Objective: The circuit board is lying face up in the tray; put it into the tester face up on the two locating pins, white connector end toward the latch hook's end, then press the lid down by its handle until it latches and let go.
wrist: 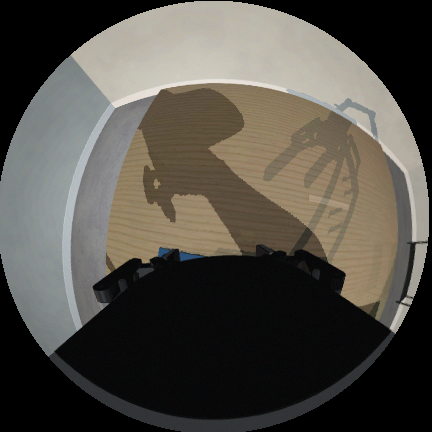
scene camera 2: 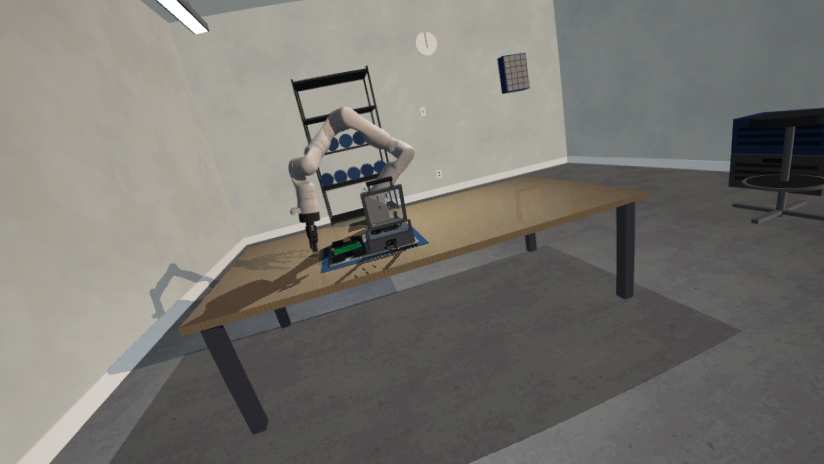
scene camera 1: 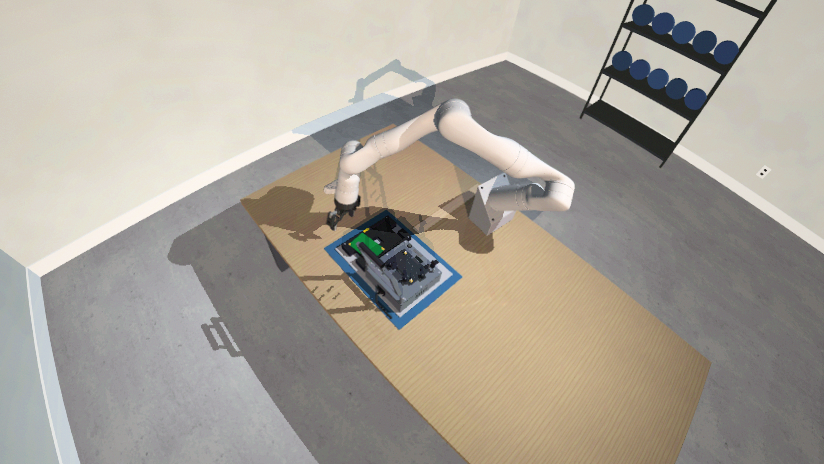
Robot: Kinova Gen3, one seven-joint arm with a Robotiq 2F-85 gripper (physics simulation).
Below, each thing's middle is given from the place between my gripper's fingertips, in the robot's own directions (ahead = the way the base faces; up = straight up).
The clear lid point(scene camera 2: 384, 207) lies 290 mm to the left of my hand, 130 mm above it and 90 mm ahead of it.
